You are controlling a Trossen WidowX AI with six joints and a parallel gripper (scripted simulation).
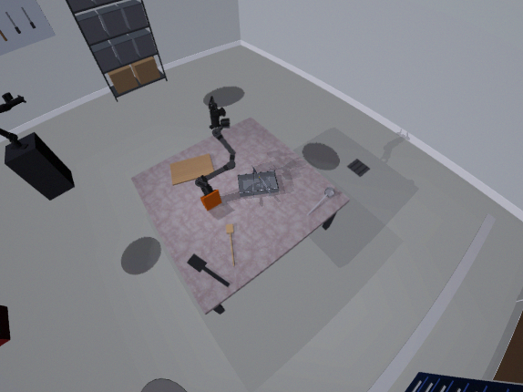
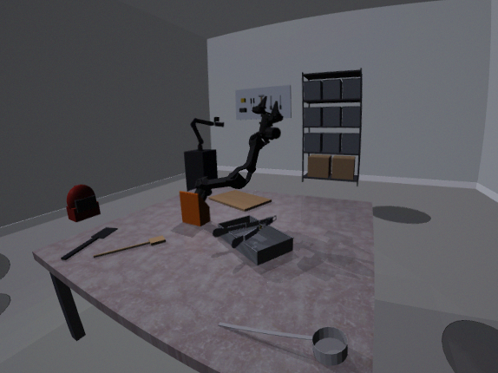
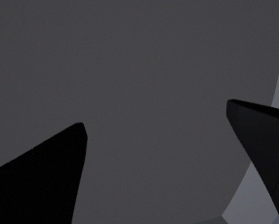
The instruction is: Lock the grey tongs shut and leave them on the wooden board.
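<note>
The grey roasting tin lies 60 mm ahead of my gripper tip, 400 mm to the right of it and 600 mm below it. Also, from my gripper tip: wooden board: 270 mm behind, 100 mm to the left, 620 mm below; black spatula: 610 mm behind, 710 mm to the right, 620 mm below.
</note>
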